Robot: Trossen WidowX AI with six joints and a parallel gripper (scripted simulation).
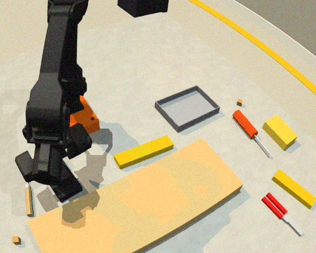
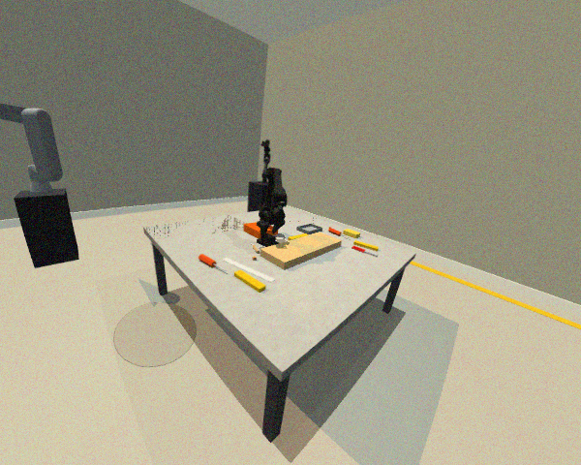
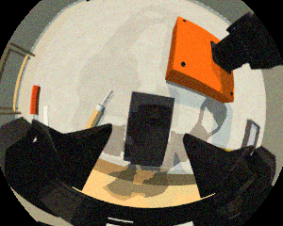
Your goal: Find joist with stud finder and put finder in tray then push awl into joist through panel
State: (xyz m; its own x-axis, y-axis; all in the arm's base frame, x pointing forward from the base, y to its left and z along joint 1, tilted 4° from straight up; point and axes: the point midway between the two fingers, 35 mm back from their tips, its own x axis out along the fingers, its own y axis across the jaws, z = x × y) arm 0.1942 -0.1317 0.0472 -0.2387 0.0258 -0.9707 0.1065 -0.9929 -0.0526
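My gripper tip is now 1 cm past the stud finder and 1 cm above it. From my gripper tip the other things lie so: awl (10 cm to the right, 5 cm below); then grey tray (3 cm behind, 45 cm to the left, 4 cm below).
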